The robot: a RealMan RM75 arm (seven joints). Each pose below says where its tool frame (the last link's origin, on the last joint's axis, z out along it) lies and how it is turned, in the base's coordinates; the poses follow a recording.
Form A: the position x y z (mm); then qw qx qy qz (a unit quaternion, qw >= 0).
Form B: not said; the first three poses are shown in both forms.
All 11 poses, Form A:
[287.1 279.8 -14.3 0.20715 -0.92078 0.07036 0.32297]
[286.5 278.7 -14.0 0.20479 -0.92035 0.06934 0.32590]
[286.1 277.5 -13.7 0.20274 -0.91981 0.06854 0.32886]
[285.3 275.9 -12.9 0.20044 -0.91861 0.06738 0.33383]
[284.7 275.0 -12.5 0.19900 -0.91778 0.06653 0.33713]
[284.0 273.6 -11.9 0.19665 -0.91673 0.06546 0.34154]
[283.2 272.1 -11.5 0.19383 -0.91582 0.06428 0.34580]
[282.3 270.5 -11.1 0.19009 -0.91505 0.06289 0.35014]
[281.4 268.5 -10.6 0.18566 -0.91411 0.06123 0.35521]
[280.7 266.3 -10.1 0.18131 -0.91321 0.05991 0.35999]
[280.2 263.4 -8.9 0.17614 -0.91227 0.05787 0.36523]
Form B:
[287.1 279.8 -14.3 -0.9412 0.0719 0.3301 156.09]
[286.5 278.7 -14.0 -0.9403 0.0708 0.3330 156.37]
[286.1 277.5 -13.7 -0.9393 0.0700 0.3358 156.61]
[285.3 275.9 -12.9 -0.9376 0.0688 0.3407 156.87]
[284.7 275.0 -12.5 -0.9365 0.0679 0.3440 157.04]
[284.0 273.6 -11.9 -0.9350 0.0668 0.3483 157.32]
[283.2 272.1 -11.5 -0.9335 0.0655 0.3525 157.65]
[282.3 270.5 -11.1 -0.9320 0.0641 0.3566 158.08]
[281.4 268.5 -10.6 -0.9303 0.0623 0.3615 158.60]
[280.7 266.3 -10.1 -0.9286 0.0609 0.3661 159.11]
[280.2 263.4 -8.9 -0.9268 0.0588 0.3710 159.71]

